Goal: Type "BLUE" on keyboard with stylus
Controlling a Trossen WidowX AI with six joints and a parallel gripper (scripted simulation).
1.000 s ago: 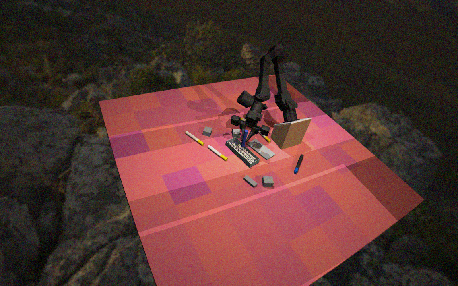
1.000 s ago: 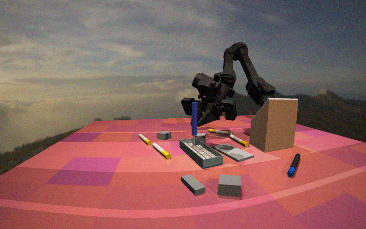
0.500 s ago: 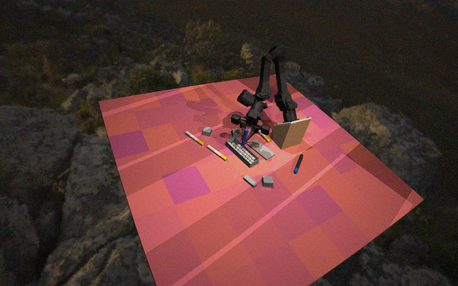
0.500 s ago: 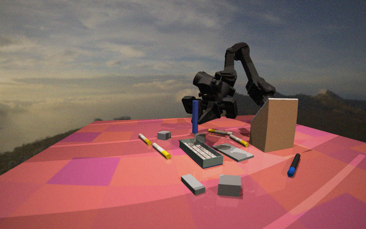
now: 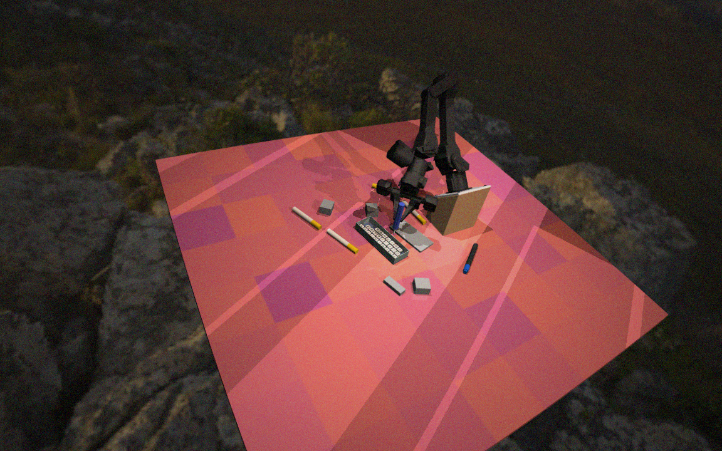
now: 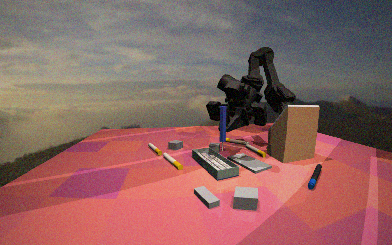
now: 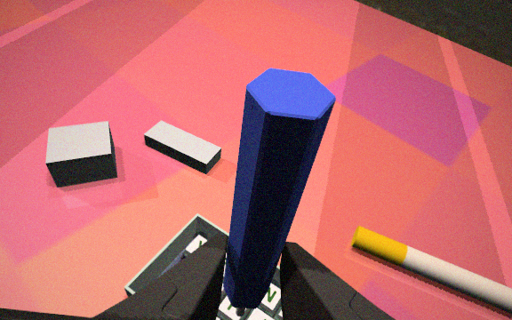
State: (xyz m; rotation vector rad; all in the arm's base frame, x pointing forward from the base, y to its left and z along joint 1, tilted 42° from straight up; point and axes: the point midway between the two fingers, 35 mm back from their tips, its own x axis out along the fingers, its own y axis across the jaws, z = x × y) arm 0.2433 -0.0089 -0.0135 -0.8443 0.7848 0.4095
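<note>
Right now my gripper tip is 90 mm past the flat grey plate, 10 mm to the left of it and 110 mm above it. The rest, counted from my gripper tip: stylus: 20 mm below; blue-capped marker: 180 mm behind, 170 mm to the left, 100 mm below.
</note>
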